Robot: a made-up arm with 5 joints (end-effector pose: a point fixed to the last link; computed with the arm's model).
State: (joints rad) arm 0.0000 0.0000 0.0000 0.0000 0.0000
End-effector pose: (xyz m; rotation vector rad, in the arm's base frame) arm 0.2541 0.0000 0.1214 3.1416 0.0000 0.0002
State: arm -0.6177 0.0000 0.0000 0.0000 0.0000
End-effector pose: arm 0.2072 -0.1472 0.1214 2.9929 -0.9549 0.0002
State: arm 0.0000 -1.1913 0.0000 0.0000 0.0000
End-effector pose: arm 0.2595 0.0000 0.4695 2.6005 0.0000 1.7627
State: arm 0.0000 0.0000 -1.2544 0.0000 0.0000
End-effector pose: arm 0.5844 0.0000 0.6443 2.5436 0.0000 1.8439
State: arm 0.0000 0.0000 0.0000 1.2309 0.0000
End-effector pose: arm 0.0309 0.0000 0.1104 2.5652 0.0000 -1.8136
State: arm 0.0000 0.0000 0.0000 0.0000 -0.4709
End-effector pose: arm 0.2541 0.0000 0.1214 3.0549 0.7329 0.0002
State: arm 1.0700 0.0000 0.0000 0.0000 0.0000
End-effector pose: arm 0.1220 0.2229 0.1214 -2.7026 -1.6017 -0.0002
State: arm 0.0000 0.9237 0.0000 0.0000 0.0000
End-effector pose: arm 0.0112 0.0000 -0.0107 2.8125 0.0000 -1.3998
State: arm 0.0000 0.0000 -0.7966 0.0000 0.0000
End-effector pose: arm 0.5451 0.0000 0.4085 2.8956 0.0000 1.2186
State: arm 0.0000 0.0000 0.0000 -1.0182 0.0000
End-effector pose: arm 0.3271 0.0000 0.2954 2.7431 0.0000 1.5313
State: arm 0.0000 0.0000 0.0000 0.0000 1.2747
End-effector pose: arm 0.2541 0.0000 0.1214 -2.5248 1.8694 -0.0001
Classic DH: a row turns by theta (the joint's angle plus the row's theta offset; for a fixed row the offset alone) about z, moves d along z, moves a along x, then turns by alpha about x. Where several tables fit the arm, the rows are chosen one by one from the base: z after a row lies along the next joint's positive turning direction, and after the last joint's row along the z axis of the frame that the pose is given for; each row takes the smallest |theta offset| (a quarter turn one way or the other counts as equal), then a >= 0, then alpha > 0; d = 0 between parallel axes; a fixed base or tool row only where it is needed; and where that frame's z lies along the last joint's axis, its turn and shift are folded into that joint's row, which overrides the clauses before.
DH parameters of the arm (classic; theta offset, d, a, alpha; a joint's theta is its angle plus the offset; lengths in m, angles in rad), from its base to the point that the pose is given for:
joint 1: 0 0.2994 0 -1.5708
joint 2: -1.385 0 0.3167 0
joint 3: -0.4083 0 -0.3454 0
joint 4: -1.3484 0 -0.1194 1.5708
joint 5: 3.1416 0.1524 0 0

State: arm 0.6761 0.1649 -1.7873 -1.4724 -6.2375
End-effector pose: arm 0.2567 0.2060 0.8481 -0.0574 -0.0187 -2.4193
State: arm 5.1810 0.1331 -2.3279 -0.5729 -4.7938
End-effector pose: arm 0.1231 -0.2433 1.0443 -0.1419 0.5028 -2.7113
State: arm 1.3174 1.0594 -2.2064 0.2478 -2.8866
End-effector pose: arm 0.2086 0.8055 0.3303 -1.2067 2.0539 0.8136
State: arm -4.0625 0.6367 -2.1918 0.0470 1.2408
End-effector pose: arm -0.4415 0.5810 0.6954 -1.4462 -0.7713 0.2452
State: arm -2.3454 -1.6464 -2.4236 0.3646 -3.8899
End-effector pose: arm 0.5683 0.5807 0.5400 -0.6172 -0.6011 -2.9733
